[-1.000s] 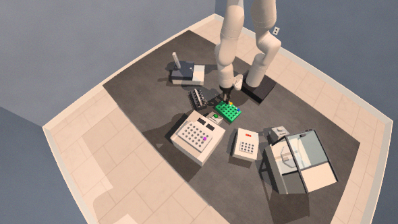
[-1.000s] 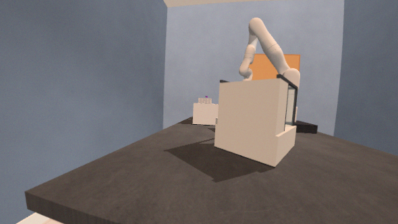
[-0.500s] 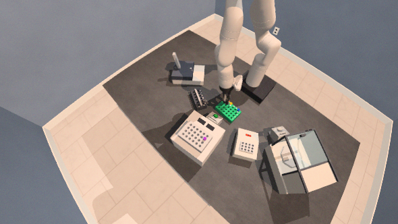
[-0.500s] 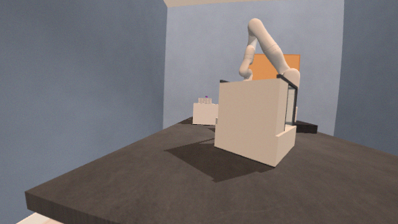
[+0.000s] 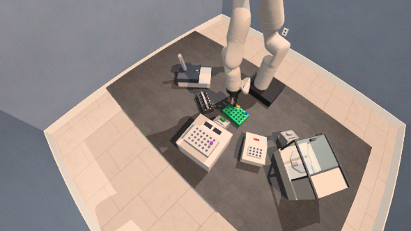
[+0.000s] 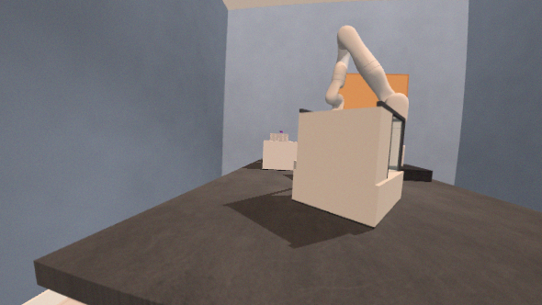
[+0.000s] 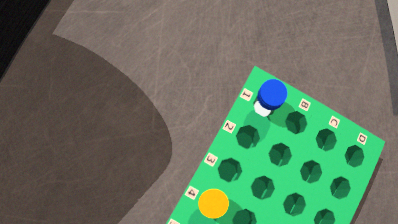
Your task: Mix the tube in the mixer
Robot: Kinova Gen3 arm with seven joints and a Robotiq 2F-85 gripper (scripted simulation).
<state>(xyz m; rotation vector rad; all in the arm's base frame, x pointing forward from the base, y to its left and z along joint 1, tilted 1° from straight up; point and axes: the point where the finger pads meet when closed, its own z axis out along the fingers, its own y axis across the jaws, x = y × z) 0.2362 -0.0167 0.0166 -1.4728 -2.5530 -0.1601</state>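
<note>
The orange-capped tube is 10 mm to the left of my hand and 40 mm below it. The rest, counted from my hand: green tube rack 20 mm ahead, 30 mm to the left, 50 mm below; then blue-capped tube 80 mm to the left, 40 mm below; then green start key 130 mm ahead, 30 mm to the left.
</note>
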